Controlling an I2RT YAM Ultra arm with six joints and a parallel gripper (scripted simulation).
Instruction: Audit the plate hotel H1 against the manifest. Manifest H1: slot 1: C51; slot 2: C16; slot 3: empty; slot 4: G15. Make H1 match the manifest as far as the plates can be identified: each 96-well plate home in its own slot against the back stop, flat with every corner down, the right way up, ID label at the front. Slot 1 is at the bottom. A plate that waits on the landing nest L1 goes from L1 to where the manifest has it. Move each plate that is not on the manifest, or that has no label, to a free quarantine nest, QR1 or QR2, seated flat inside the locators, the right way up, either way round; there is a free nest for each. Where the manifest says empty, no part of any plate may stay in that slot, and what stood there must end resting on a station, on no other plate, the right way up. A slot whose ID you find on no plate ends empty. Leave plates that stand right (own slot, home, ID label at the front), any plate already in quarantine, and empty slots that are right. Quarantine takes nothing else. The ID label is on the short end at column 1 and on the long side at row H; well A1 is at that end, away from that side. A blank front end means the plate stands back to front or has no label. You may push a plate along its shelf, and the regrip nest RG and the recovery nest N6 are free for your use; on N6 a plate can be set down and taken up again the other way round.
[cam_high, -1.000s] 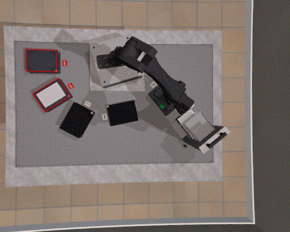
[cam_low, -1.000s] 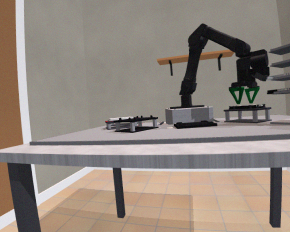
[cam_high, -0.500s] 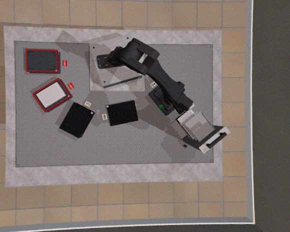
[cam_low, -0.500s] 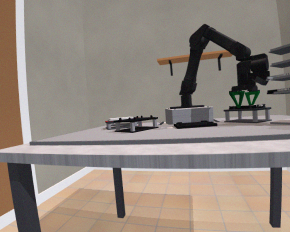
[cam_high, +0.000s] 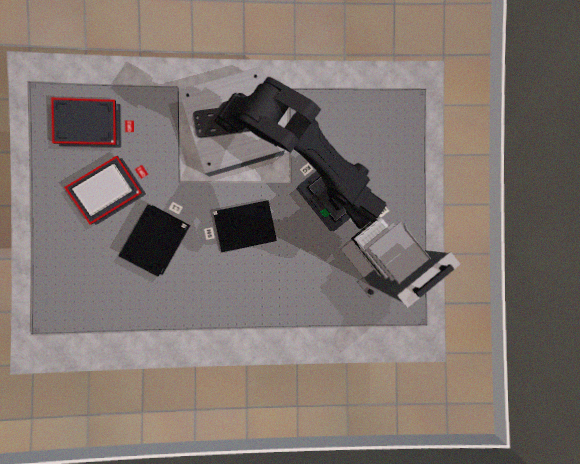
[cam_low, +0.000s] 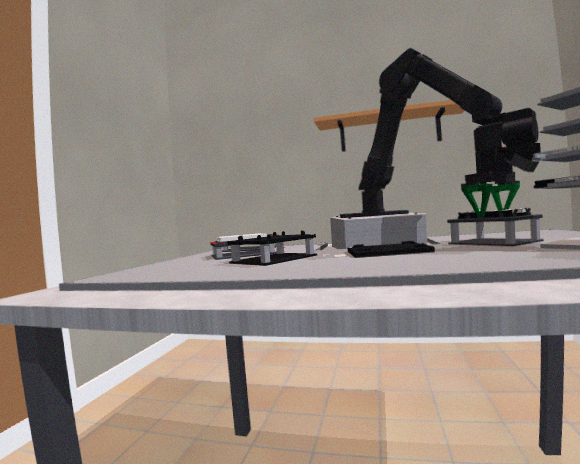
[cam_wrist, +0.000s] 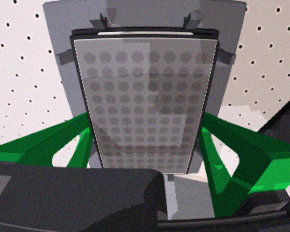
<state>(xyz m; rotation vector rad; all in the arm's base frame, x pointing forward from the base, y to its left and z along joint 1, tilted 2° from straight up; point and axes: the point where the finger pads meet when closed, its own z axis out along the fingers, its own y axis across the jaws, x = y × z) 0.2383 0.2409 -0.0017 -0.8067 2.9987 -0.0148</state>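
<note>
Now: hand 1 cm above the regrip nest RG. The rest, counted from my hand: recovery nest N6 (26 cm to the right, 6 cm below, 5 cm ahead); then H1 tag (15 cm to the left, 7 cm below, 7 cm ahead); then landing nest L1 (51 cm to the right, 5 cm ahead, 2 cm below).
</note>
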